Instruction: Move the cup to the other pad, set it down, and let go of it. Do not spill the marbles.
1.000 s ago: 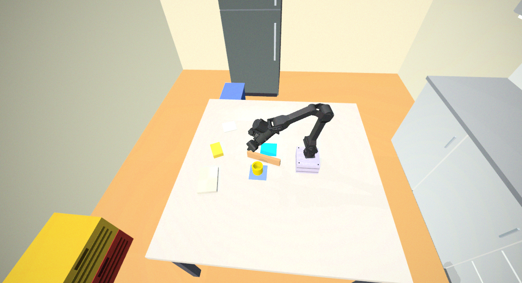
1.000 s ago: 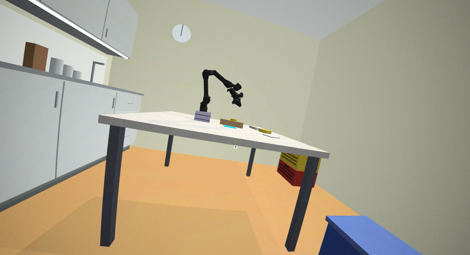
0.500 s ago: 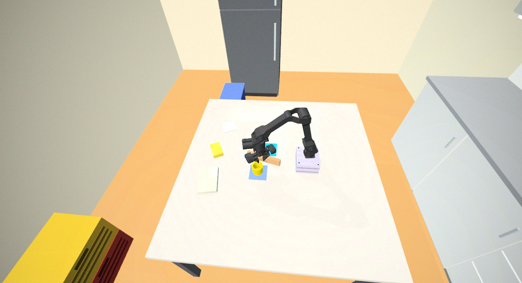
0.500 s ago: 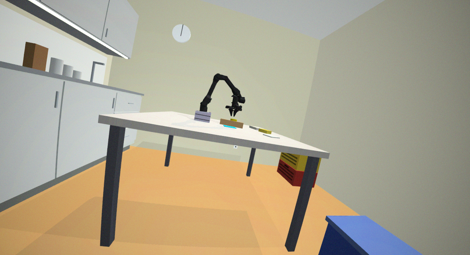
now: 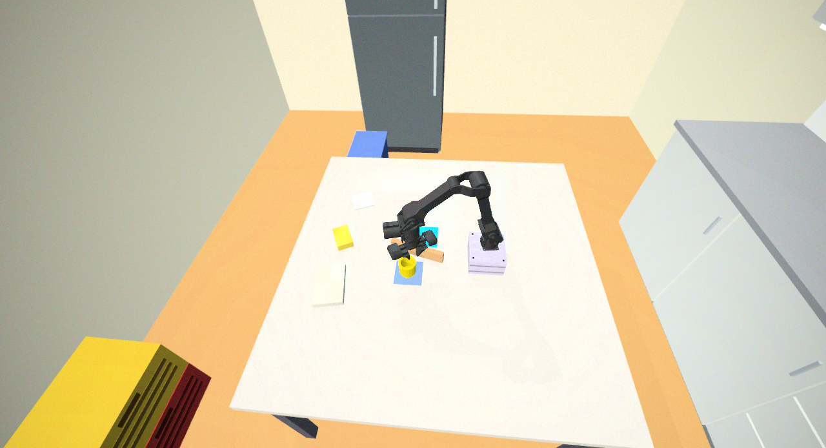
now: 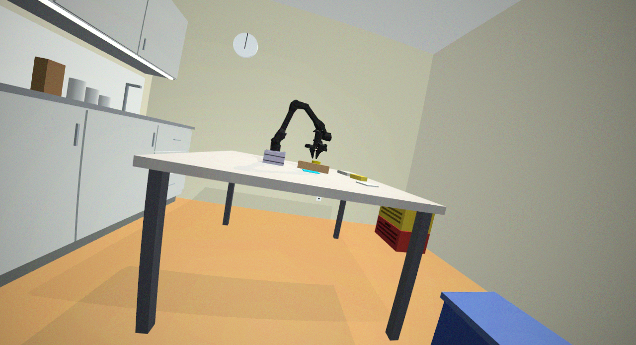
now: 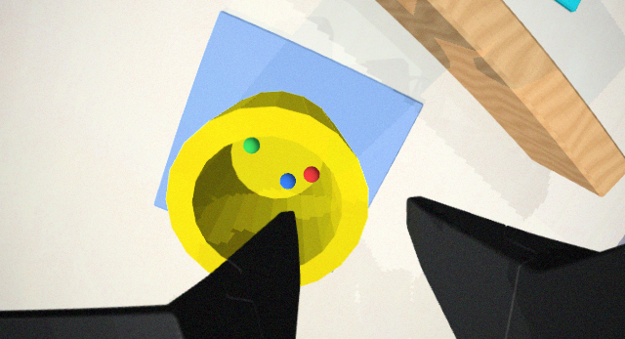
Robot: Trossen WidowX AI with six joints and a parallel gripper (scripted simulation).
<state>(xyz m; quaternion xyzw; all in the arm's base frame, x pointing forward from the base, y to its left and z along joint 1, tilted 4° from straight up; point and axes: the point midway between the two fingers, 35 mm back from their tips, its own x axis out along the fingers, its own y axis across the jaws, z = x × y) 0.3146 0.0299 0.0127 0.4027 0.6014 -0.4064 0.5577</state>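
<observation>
Now: the yellow cup 20 mm ahead of my gripper tip, 10 mm to the left of it and 50 mm below it. From my gripper tip the other things lie so: red marble (10 mm ahead, 20 mm to the left, 70 mm below); then blue marble (20 mm ahead, 20 mm to the left, 70 mm below); then green marble (40 mm ahead, 10 mm to the left, 70 mm below).
</observation>
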